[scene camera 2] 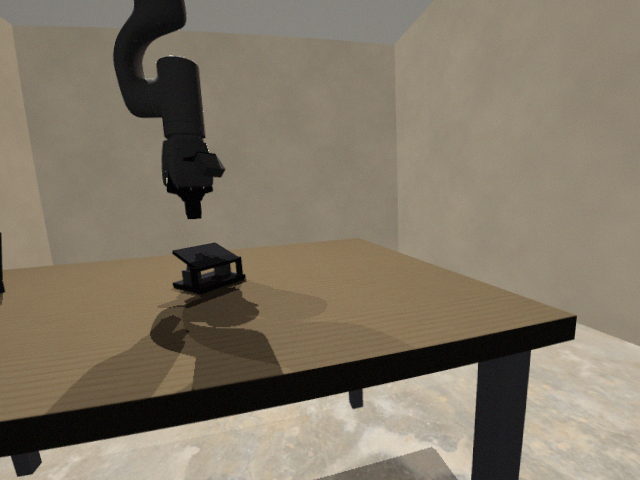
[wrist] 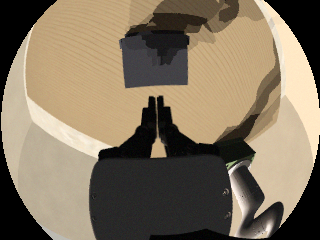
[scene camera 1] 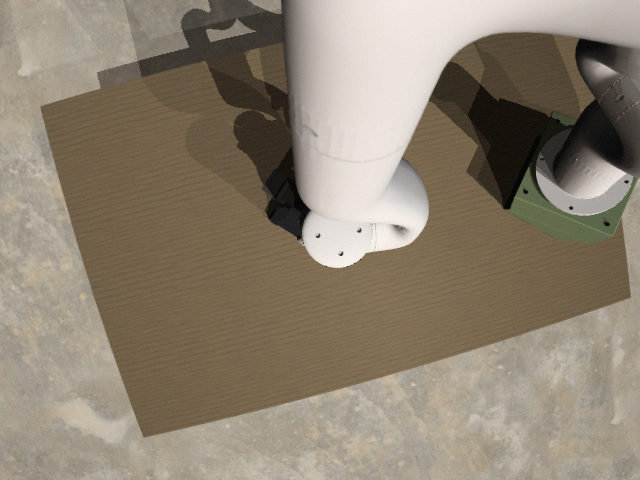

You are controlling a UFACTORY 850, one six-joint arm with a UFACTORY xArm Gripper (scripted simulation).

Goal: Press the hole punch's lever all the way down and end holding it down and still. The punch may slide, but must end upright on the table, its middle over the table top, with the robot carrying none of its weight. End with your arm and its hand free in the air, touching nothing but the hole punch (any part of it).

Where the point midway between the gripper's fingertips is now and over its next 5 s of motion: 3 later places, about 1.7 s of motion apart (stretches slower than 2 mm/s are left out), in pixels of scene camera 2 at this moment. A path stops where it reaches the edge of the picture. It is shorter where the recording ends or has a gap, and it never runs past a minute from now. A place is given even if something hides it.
The gripper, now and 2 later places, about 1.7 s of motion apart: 194, 218; 197, 242; 198, 252
